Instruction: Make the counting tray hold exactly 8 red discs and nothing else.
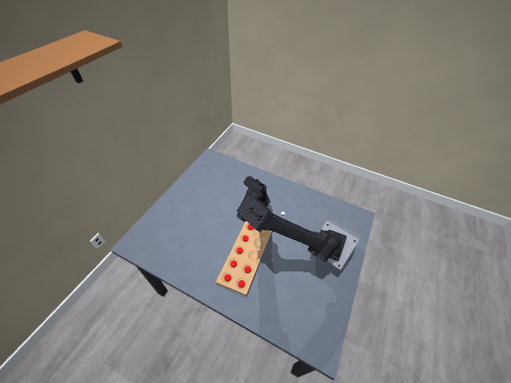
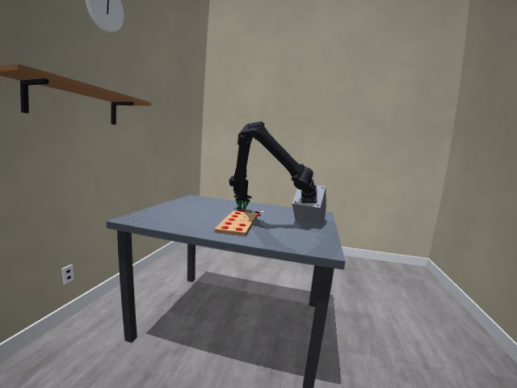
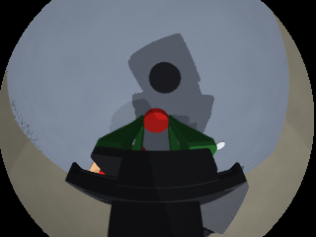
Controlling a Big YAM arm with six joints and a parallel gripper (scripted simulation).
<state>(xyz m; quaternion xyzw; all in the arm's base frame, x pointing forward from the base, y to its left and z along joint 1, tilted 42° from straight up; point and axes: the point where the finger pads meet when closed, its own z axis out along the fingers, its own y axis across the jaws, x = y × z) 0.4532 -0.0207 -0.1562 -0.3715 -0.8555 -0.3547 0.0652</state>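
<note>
The wooden counting tray is 70 mm behind my hand and 280 mm to the left of it. From my hand the other things lie so: white disc: 130 mm behind, 50 mm to the right, 10 mm below.
</note>
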